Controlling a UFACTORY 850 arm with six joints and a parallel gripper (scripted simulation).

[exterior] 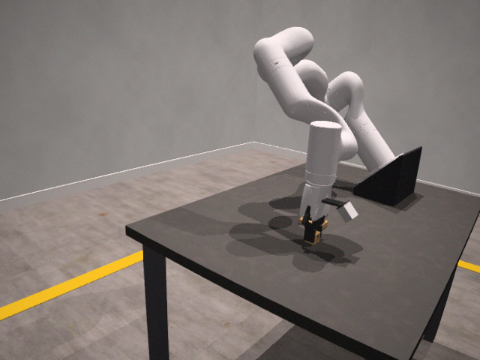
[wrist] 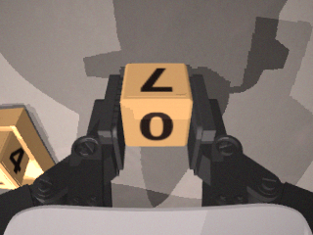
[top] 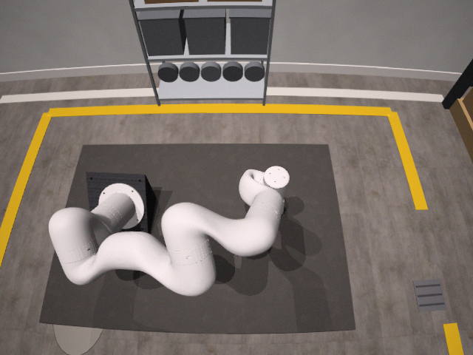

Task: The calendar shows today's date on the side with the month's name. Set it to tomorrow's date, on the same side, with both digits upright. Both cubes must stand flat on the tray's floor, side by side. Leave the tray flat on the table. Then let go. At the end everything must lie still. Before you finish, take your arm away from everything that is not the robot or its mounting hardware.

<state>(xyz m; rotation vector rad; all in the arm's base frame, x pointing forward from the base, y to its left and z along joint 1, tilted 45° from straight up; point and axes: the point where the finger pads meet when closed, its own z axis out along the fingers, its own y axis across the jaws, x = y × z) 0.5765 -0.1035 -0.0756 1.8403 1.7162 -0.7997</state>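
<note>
The calendar cube lies 1 cm below my hand. The rest, counted from my hand: wooden tray 11 cm behind, 5 cm to the right, 2 cm below.
</note>
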